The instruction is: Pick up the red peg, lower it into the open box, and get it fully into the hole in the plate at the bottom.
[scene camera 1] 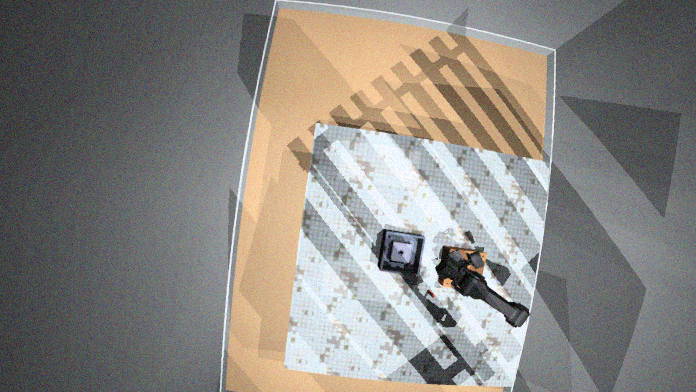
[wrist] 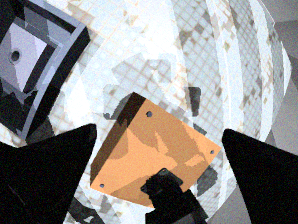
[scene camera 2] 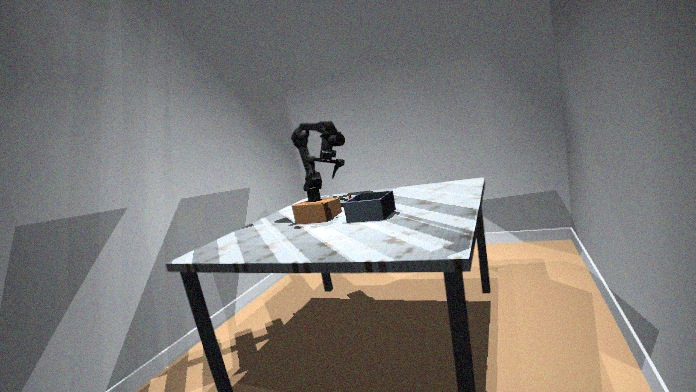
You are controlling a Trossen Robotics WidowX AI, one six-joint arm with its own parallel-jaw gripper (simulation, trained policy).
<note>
I see my gripper (wrist: 161, 133) and a dark box (scene camera 1: 412, 268).
The dark box also shows in scene camera 2 (scene camera 2: 376, 206).
</note>
